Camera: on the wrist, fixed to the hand. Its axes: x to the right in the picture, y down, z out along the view.
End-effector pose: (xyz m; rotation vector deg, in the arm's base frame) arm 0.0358 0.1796 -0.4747 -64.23 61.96 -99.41
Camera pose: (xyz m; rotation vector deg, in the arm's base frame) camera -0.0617 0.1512 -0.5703 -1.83 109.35 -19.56
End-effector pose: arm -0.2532 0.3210 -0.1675 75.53 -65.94 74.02
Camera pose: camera -0.3488 0.4175 -0.1359 -23.65 -123.59 103.18
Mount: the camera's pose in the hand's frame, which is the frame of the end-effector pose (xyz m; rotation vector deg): 0.0295 0.0825 -0.1085 -32.05 17.21 88.00
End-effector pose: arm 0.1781 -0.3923 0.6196 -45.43 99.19 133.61
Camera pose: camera 0.1556 -0.5257 0.6537 -12.49 -50.32 -88.51
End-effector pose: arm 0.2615 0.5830 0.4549 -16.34 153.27 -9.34
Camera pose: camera 0.1734 0.6639 0.5265 95.81 135.13 59.57
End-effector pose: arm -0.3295 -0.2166 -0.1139 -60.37 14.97 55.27
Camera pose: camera -0.3495 -0.2780 -0.2375 -84.26 68.99 133.49
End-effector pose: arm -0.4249 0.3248 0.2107 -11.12 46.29 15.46
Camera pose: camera -0.5053 0.3783 0.1101 -5.54 59.09 112.30
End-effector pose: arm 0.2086 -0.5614 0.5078 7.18 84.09 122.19
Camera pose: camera 0.1122 -0.6595 0.5310 -33.08 -25.15 -123.70
